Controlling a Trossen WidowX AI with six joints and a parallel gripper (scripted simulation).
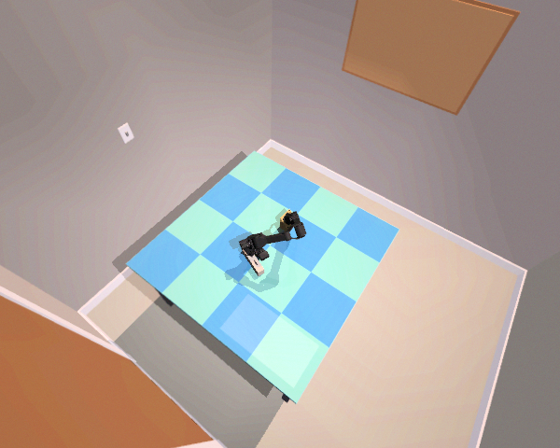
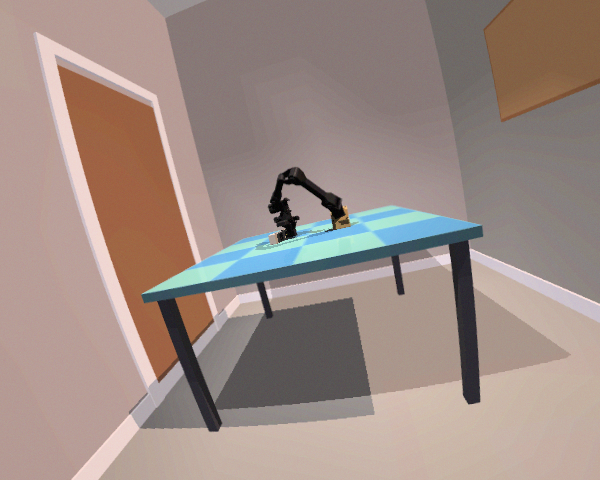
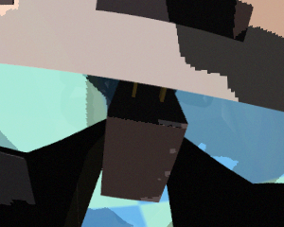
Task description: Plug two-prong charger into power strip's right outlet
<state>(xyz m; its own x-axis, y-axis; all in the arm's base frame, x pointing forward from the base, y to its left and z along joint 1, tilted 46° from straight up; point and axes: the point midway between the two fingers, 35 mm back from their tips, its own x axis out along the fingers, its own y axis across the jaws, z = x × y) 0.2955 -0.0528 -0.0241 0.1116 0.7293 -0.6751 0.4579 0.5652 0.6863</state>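
My gripper tip is now 2 cm short of the two-prong charger, 1 cm to the left of it and 1 cm below it.
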